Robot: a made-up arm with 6 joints.
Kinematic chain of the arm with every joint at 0, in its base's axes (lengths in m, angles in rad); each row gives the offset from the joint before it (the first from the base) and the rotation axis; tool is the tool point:
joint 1: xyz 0 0 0.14 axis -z
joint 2: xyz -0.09 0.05 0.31 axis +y
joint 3: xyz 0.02 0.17 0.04 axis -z
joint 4: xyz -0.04 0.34 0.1 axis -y
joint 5: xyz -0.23 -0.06 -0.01 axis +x
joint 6: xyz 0 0.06 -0.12 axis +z
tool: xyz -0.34 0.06 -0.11
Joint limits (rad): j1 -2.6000..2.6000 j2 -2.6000..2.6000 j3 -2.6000..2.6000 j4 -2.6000..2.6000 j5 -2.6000..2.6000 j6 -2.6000..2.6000
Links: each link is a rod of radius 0.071 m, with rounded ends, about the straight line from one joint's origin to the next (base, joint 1, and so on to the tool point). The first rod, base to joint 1, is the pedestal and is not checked.
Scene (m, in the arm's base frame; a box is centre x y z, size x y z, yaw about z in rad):
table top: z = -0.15
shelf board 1: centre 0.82 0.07 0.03 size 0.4 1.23 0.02 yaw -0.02
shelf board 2: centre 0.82 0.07 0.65 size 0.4 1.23 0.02 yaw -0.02
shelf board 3: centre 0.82 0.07 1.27 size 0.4 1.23 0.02 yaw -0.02
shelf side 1: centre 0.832 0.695 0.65 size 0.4 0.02 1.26 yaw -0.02
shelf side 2: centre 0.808 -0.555 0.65 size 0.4 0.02 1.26 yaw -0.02
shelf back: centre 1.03 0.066 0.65 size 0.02 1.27 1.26 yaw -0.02
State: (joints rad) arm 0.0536 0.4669 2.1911 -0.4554 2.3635 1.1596
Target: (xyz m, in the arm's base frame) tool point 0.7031 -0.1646 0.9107
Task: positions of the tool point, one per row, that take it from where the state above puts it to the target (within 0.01 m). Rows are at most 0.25 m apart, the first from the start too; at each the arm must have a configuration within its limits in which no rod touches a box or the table.
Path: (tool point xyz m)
1: 0.6586 0.2104 0.3761
2: 0.5653 0.2237 0.3695
3: 0.4684 0.2125 0.3762
4: 0.3774 0.1793 0.3954
5: 0.4811 0.1042 0.5509
6: 0.4985 -0.0292 0.7341
7: 0.4025 -0.1586 0.9107
8: 0.5013 -0.1404 0.9212
9: 0.5877 -0.1337 0.9208
10: 0.6564 -0.1412 0.9155
11: 0.7031 -0.1646 0.9107

